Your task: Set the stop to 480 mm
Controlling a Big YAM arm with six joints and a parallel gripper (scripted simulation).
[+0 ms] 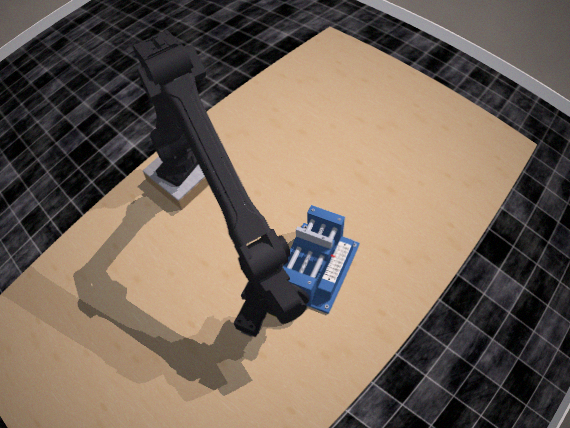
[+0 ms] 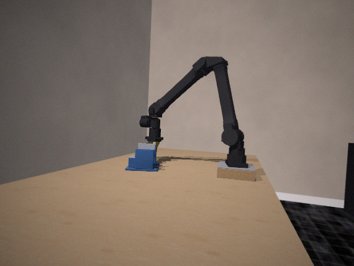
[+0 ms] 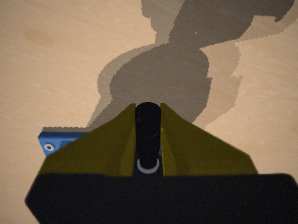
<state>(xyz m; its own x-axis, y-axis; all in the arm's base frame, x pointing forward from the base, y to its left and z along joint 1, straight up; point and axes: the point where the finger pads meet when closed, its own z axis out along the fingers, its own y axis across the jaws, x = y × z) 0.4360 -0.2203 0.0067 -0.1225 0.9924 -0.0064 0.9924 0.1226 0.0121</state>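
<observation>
My hand is 18 cm to the right of the sliding stop block, 4 cm below it and 1 cm short of it. From my hand the other things lie so: black handwheel handle (1 cm to the left); then black handwheel (3 cm to the left, 1 cm above).
</observation>
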